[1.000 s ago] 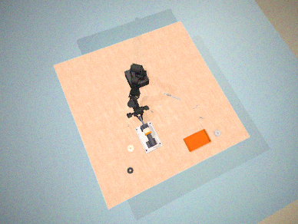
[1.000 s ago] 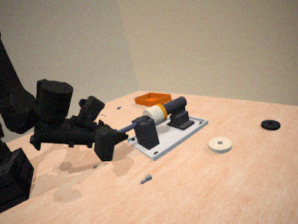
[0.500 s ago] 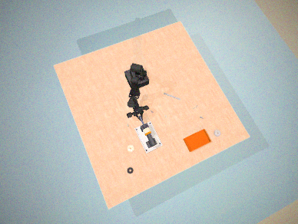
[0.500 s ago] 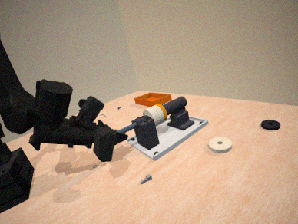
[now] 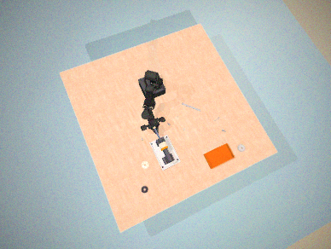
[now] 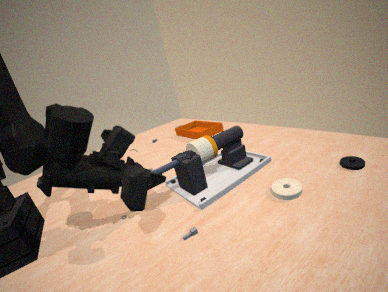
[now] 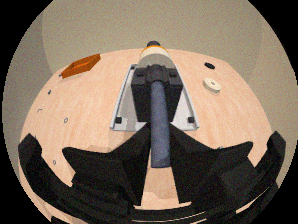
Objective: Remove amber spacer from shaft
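My gripper tip is now 7 cm short of the shaft and 2 cm below it. Round my gripper tip: cream washer 15 cm ahead, 18 cm to the right, 6 cm below; black washer 30 cm ahead, 26 cm to the right, 6 cm below; amber spacer 12 cm ahead, 1 cm to the right, 2 cm above.
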